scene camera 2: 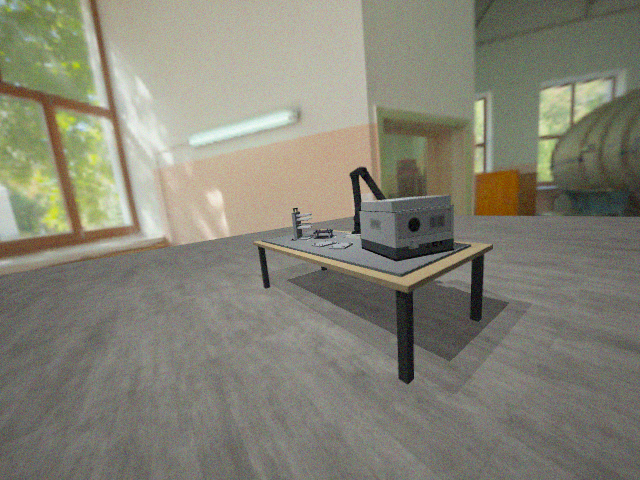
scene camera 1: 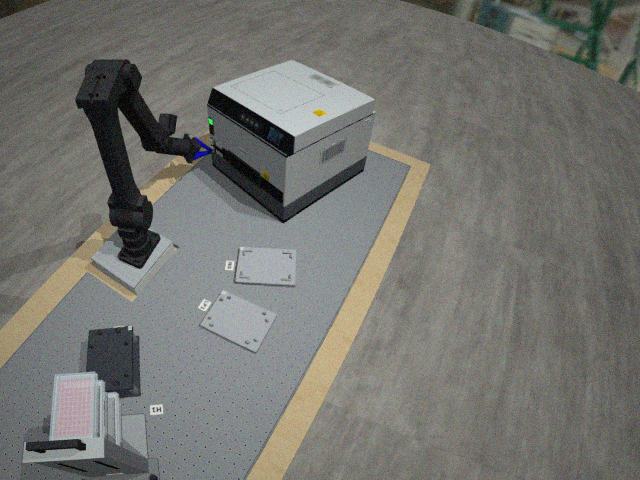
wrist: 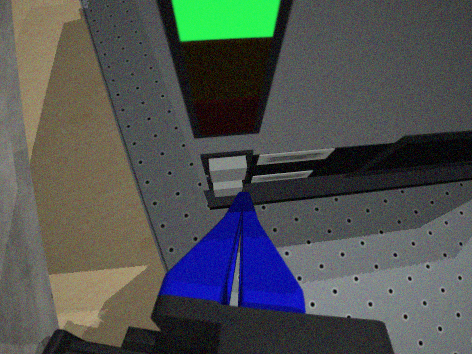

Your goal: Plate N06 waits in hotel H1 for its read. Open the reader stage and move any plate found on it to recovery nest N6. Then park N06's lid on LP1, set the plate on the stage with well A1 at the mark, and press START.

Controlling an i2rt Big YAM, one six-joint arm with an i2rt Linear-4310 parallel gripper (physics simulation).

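Places are measured from the arm's base along level axes (x back, y right, z up), in centimetres.
Pixels of known places: gripper, fingertip midpoint: (scene camera 1: 212,151) (wrist: 243,198); arm's base at its link origin: (scene camera 2: 359,232) (scene camera 1: 139,248).
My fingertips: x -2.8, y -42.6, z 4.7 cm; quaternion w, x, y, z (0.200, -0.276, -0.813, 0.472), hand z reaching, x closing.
Ahead of a thing's pixels: the offset from my fingertips to its top centre. "spot": to the spot under its first point. Level surfaces: height alone.
My gripper (scene camera 1: 211,150) (wrist: 243,198) is shut and empty, its blue fingertips just in front of white buttons @(spot: dx +0.6, dy -0.9, dz +3.9 cm) (wrist: 227,170) at the lower left of the reader's front. In scene camera 2 the reader hides the gripper. The white-grey reader @(dx -24.1, dy -10.8, dz +22.6 cm) (scene camera 1: 248,155) (scene camera 2: 385,227) (wrist: 360,75) has its lid down and a green lamp @(dx +0.3, dy -1.5, dz +12.3 cm) (scene camera 1: 210,121) (wrist: 225,20) lit. No stage shows outside it. Hotel H1 (scene camera 1: 124,457) (scene camera 2: 296,227) holds stacked plates; a pink-welled plate @(dx -17.5, dy +90.2, dz +14.7 cm) (scene camera 1: 74,405) is uppermost. The pad with corner brackets, N6 @(dx -33.6, dy +32.7, dz -6.8 cm) (scene camera 1: 266,266), and the pegged pad LP1 @(dx -32.9, dy +51.3, dz -6.6 cm) (scene camera 1: 238,321) are bare.
A dark raised block (scene camera 1: 111,356) (scene camera 2: 323,233) stands beside the hotel. The arm's base plate (scene camera 1: 105,255) sits at the table's left edge in scene camera 1. A wooden border (scene camera 1: 356,310) runs round the grey perforated mat @(dz -8.5 cm) (scene camera 1: 206,403).
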